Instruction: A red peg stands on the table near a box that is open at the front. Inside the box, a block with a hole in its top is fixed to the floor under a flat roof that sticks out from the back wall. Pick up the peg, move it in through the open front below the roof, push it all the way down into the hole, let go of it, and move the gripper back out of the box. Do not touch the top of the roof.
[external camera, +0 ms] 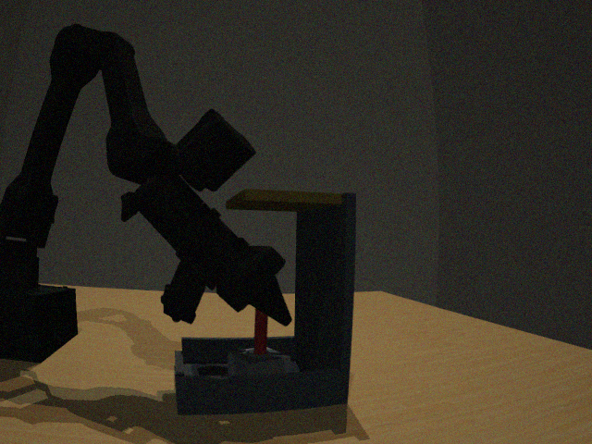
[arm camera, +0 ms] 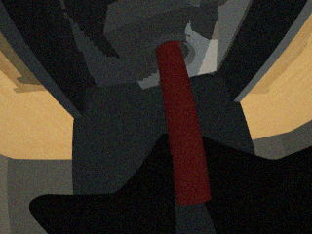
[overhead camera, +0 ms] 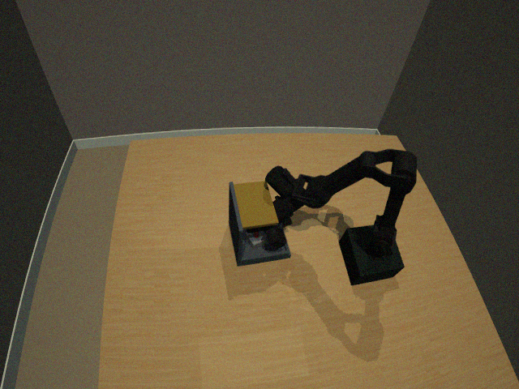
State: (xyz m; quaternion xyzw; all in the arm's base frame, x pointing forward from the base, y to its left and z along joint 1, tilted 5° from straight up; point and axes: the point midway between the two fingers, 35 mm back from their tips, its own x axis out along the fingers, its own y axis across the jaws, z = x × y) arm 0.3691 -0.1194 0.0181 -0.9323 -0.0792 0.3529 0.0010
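Right now my gripper tip is 4 cm short of the back wall and 3 cm below it. Also, from my gripper tip: red peg: 3 cm behind, 1 cm below; then yellow roof: 1 cm behind, 13 cm above.
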